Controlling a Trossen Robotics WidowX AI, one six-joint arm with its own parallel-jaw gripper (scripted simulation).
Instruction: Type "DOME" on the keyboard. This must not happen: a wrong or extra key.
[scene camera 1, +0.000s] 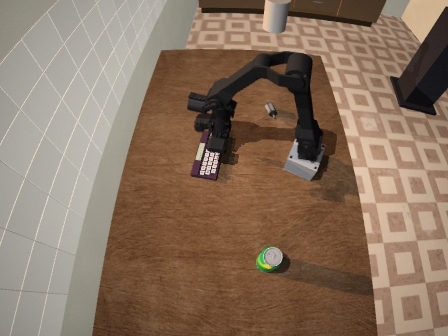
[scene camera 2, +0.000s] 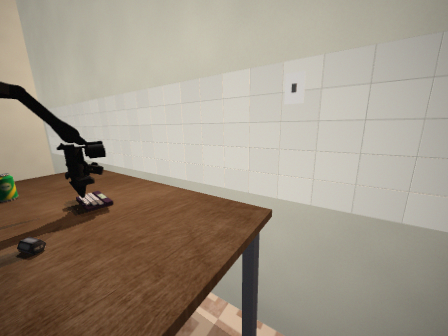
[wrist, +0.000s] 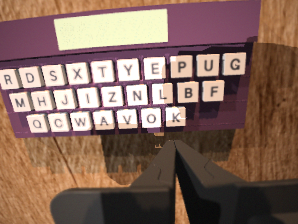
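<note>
My gripper (scene camera 1: 221, 142) (scene camera 2: 83, 197) (wrist: 173, 146) is what I see, in scene camera 1 and in scene camera 2, and in the wrist view too.
</note>
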